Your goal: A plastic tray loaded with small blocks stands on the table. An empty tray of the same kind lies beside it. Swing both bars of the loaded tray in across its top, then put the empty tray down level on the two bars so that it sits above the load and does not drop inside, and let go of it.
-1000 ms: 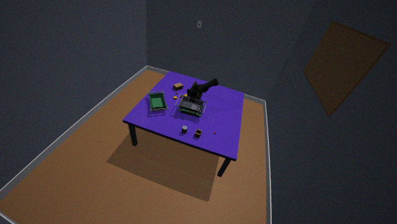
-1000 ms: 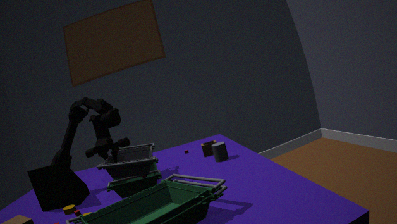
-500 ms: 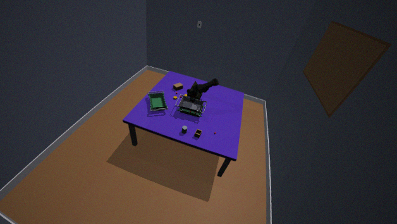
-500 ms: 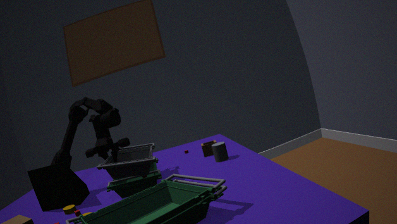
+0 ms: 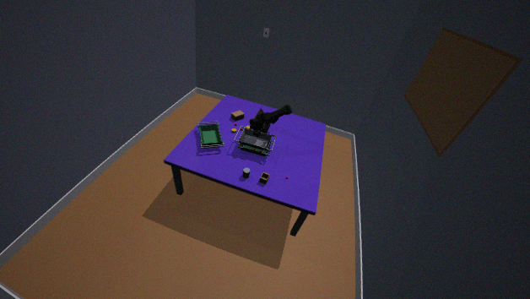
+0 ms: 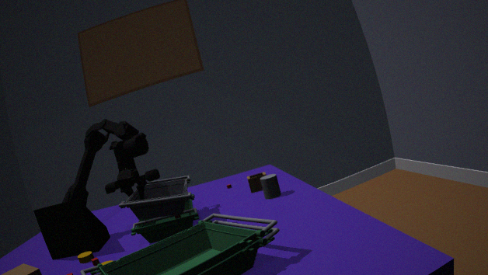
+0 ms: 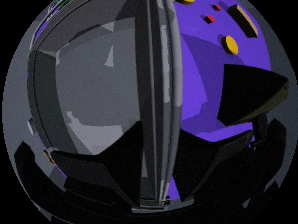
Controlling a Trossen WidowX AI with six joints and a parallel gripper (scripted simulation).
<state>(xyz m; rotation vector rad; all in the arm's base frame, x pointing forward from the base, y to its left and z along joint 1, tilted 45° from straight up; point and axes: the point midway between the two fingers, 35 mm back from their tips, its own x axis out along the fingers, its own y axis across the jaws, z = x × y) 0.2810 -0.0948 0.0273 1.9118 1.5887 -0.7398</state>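
Right now my gripper tip is 80 mm short of the grey tray, 20 mm below it and 10 mm to the left of it. Also, from my gripper tip: tan block 360 mm behind, 280 mm to the right, 60 mm below; red block 350 mm ahead, 330 mm to the left, 90 mm below.
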